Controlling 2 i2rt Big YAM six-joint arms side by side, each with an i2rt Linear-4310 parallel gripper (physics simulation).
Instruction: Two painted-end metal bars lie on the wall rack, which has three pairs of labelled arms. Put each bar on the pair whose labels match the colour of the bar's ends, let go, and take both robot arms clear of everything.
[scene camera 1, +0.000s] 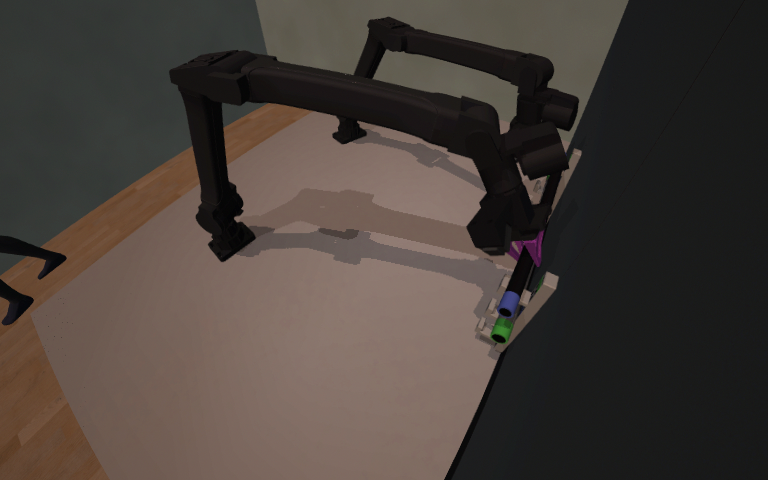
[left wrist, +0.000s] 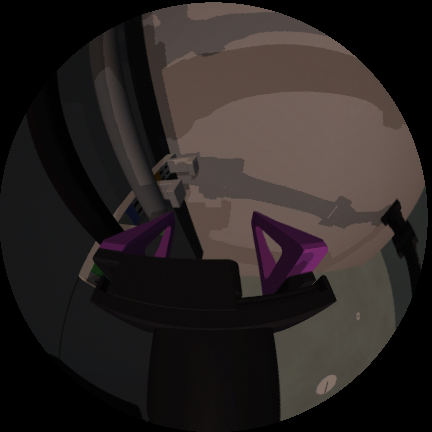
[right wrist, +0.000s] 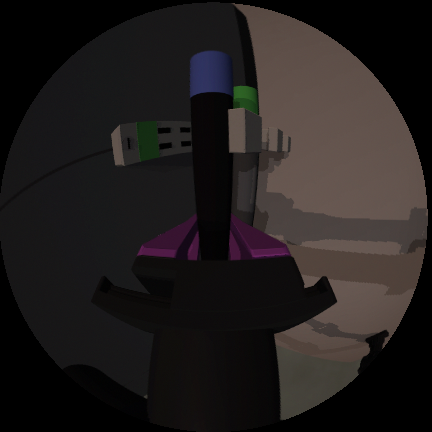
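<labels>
A blue-ended bar (right wrist: 210, 72) is 8 cm from the lens, and the spot on it and the one on a green-ended bar (right wrist: 244, 169) are 10 cm apart. The right gripper (right wrist: 213, 217) is 13 cm from the lens, while the green-ended bar is 14 cm from the lens.
</labels>
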